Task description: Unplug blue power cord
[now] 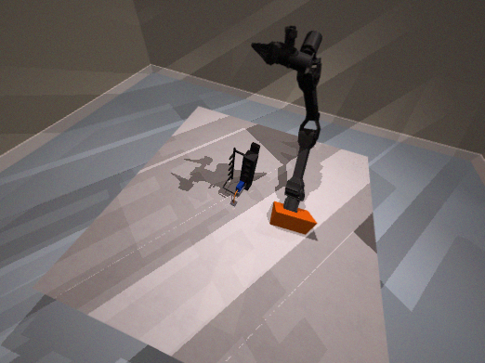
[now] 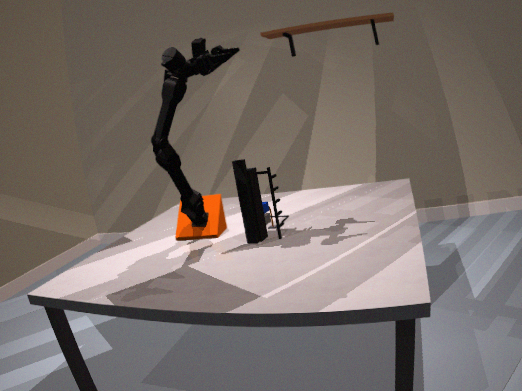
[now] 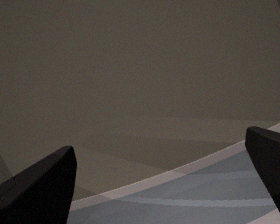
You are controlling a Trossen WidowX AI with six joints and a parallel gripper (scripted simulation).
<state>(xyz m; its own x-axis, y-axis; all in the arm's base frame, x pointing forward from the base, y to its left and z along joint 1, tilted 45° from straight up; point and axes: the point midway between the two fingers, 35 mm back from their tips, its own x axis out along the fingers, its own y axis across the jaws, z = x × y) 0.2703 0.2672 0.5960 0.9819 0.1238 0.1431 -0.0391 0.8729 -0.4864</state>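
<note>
Now: the blue plug 55 cm below my gripper tip, 21 cm to the left of it and 8 cm behind it.
</note>
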